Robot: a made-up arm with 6 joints. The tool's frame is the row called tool.
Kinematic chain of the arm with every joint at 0, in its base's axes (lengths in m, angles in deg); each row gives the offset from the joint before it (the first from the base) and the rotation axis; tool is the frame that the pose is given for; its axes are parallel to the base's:
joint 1: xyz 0 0 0.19 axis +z
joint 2: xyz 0 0 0 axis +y
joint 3: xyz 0 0 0.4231 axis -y
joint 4: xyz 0 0 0 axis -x
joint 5: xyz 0.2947 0 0 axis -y
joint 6: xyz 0 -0.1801 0 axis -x
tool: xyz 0 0 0
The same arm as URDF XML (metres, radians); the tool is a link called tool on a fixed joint. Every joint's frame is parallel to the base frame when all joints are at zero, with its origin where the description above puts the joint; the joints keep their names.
<robot name="arm">
  <joint name="joint 1" type="continuous">
    <parent link="base"/>
    <child link="link1"/>
    <origin xyz="0 0 0.19"/>
    <axis xyz="0 0 1"/>
  </joint>
  <joint name="joint 2" type="continuous">
    <parent link="link1"/>
    <child link="link2"/>
    <origin xyz="0 0 0"/>
    <axis xyz="0 1 0"/>
  </joint>
  <joint name="joint 3" type="continuous">
    <parent link="link2"/>
    <child link="link3"/>
    <origin xyz="0 0 0.4231"/>
    <axis xyz="0 -1 0"/>
  </joint>
  <joint name="joint 4" type="continuous">
    <parent link="link3"/>
    <child link="link4"/>
    <origin xyz="0 0 0"/>
    <axis xyz="-1 0 0"/>
  </joint>
  <joint name="joint 5" type="continuous">
    <parent link="link4"/>
    <child link="link5"/>
    <origin xyz="0.2947 0 0"/>
    <axis xyz="0 -1 0"/>
  </joint>
  <joint name="joint 6" type="continuous">
    <parent link="link5"/>
    <child link="link6"/>
    <origin xyz="0 -0.1801 0"/>
    <axis xyz="-1 0 0"/>
  </joint>
  <joint name="tool_fixed" type="fixed">
    <parent link="link6"/>
    <child link="tool"/>
    <origin xyz="0 0 0"/>
  </joint>
  <link name="base"/>
  <link name="link1"/>
  <link name="link2"/>
  <link name="link3"/>
  <link name="link4"/>
  <link name="link5"/>
  <link name="link6"/>
  <link name="tool"/>
</robot>

